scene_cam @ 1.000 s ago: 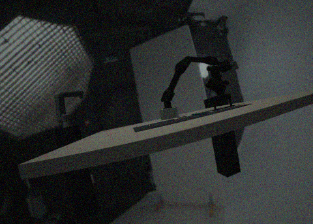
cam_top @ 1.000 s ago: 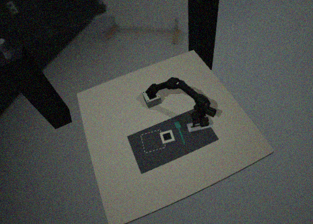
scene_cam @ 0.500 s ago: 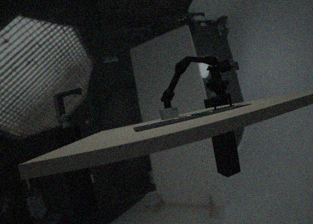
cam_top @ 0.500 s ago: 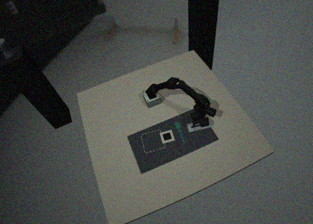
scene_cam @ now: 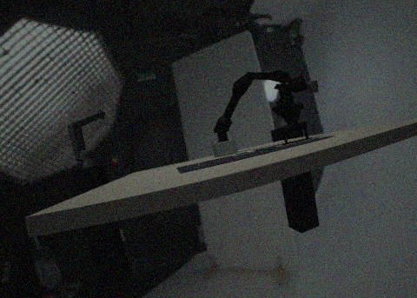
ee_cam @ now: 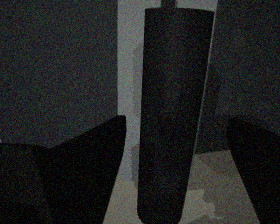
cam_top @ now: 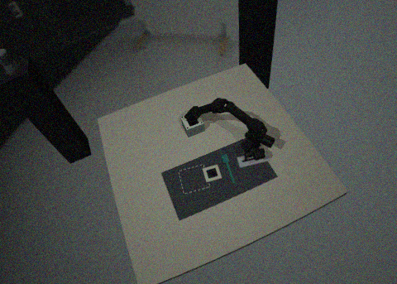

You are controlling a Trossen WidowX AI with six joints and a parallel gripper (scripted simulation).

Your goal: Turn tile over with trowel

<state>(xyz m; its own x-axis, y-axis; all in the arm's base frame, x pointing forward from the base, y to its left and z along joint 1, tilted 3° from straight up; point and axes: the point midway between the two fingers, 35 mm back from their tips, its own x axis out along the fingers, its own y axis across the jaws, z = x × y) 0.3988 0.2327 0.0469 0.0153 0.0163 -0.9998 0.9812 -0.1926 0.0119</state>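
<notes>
Right now the teal trowel is 3 cm behind my gripper tip, 16 cm to the right of it and 7 cm below it. From my gripper tip the other things lie so: tile 3 cm behind, 28 cm to the right, 7 cm below; dark mat 25 cm to the right, 9 cm below.
</notes>
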